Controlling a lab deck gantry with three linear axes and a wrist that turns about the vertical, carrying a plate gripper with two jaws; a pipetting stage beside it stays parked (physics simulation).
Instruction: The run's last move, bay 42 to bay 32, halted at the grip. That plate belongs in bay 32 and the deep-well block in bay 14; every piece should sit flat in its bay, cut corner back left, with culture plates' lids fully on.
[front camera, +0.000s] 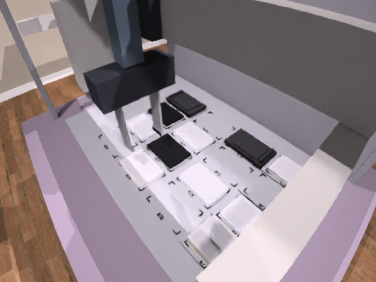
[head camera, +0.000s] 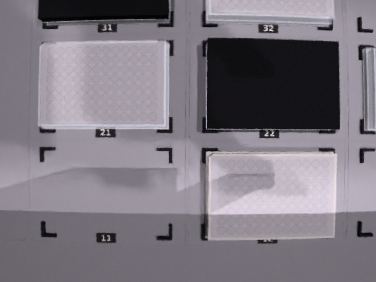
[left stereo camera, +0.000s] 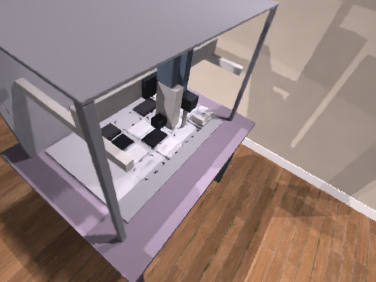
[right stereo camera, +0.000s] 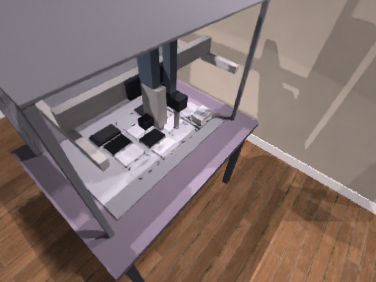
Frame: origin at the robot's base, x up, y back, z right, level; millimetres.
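Where they show: gripper, fingertip midpoint: (front camera: 144, 139) (right stereo camera: 170, 122); robot's base, origin of the base link: (front camera: 99, 136) (head camera: 45, 233) (left stereo camera: 147, 179) (right stereo camera: 140, 178).
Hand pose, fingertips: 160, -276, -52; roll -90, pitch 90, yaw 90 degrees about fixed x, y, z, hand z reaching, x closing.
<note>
Things, the pixels of their top centre, and the offset from my fingertips, as dx, dy, dz.
- clear-white plate, middle of its top: (front camera: 193, 134) (left stereo camera: 140, 127) (right stereo camera: 139, 128) -146, +48, -206
- taller cream block, middle of its top: (front camera: 220, 245) (right stereo camera: 201, 112) (left stereo camera: 202, 112) -104, -280, +9
- cream plate, middle of its top: (head camera: 273, 197) (front camera: 140, 166) (left stereo camera: 169, 146) (right stereo camera: 165, 146) -146, +48, +9
- black plate, middle of its top: (head camera: 275, 83) (front camera: 168, 149) (left stereo camera: 154, 136) (right stereo camera: 152, 136) -143, +48, -98
- white plate, middle of its top: (head camera: 100, 83) (front camera: 142, 124) (left stereo camera: 133, 154) (right stereo camera: 130, 153) -146, +212, -98
The gripper (front camera: 145, 140) is open, its two jaws hanging with no plate between them, above the deck near bays 12 and 22. Its exact height is hard to tell. A clear-white plate (front camera: 194, 136) (head camera: 270, 7) lies in bay 32; in the head view its front part shows, and its back corners are cut off. A taller cream block (front camera: 210, 239) (left stereo camera: 202, 115) (right stereo camera: 201, 115), seemingly the deep-well block, stands in bay 14 at the near end in the front view. Its cut corner cannot be made out.
A cream plate (front camera: 141, 167) (head camera: 271, 195) lies in bay 12, a black plate (front camera: 170, 150) (head camera: 272, 84) in bay 22, a white plate (front camera: 142, 126) (head camera: 103, 84) in bay 21. The pale pipetting stage (left stereo camera: 168, 106) (right stereo camera: 154, 106) hangs beside the gripper.
</note>
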